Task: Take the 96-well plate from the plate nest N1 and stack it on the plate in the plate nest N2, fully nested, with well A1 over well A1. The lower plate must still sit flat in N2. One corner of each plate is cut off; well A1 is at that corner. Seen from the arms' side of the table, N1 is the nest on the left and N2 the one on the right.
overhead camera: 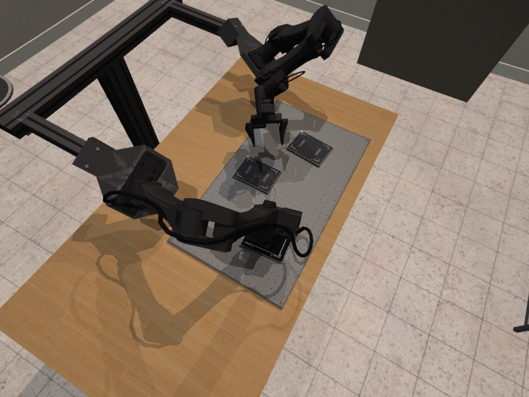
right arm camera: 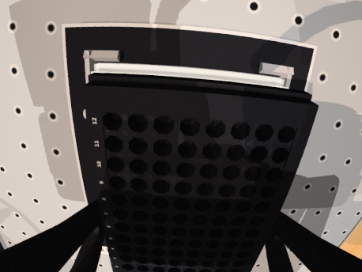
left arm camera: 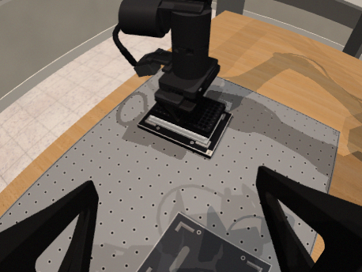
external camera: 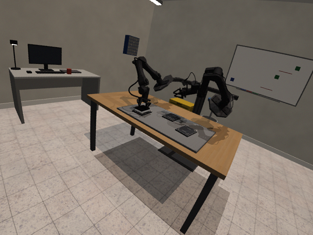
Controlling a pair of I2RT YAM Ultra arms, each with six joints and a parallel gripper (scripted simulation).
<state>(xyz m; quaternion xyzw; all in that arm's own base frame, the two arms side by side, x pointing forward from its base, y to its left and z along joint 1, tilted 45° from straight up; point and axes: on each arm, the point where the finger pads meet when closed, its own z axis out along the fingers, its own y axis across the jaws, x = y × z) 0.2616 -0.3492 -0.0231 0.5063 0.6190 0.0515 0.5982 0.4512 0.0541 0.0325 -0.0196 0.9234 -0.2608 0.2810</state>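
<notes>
Now: right hand 3 cm above the white 96-well plate. The rest, counted from my right hand: black 96-well plate (right at my right hand).
</notes>
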